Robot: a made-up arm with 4 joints. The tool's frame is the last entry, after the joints.
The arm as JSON. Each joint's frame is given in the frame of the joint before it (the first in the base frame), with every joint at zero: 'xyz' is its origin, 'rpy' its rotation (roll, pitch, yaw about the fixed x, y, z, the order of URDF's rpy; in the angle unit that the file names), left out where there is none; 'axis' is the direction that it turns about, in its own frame. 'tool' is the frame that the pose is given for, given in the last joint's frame.
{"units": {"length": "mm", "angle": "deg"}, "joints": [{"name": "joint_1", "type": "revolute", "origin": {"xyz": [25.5, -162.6, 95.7]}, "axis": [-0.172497, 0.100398, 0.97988]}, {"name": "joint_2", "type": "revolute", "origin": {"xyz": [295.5, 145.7, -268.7]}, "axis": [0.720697, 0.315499, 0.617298]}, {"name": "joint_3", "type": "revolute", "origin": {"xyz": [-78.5, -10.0, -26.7]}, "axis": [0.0, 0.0, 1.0]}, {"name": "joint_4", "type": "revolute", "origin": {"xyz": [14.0, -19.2, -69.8]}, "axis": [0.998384, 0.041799, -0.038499]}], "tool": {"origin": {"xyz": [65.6, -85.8, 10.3], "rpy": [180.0, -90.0, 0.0]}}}
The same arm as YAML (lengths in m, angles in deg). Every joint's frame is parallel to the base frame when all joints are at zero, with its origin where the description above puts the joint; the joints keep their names.
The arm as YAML. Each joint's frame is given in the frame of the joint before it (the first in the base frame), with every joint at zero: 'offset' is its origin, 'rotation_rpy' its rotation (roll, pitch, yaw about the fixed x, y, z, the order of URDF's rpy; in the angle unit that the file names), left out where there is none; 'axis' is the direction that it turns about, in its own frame. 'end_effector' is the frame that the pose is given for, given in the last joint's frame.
length_unit: m
angle_unit: deg
chain:
  - id: joint_1
    offset: [0.0255, -0.1626, 0.0957]
    axis: [-0.172497, 0.100398, 0.97988]
  - id: joint_2
    offset: [0.2955, 0.1457, -0.2687]
    axis: [0.720697, 0.315499, 0.617298]
  - id: joint_3
    offset: [-0.0785, -0.01, -0.0267]
    axis: "+z"
  - id: joint_4
    offset: [0.014, -0.0192, -0.0698]
    axis: [0.998384, 0.041799, -0.038499]
end_effector:
  offset: [0.0656, -0.0858, 0.0103]
  rotation_rpy: [180.0, -90.0, 0.0]

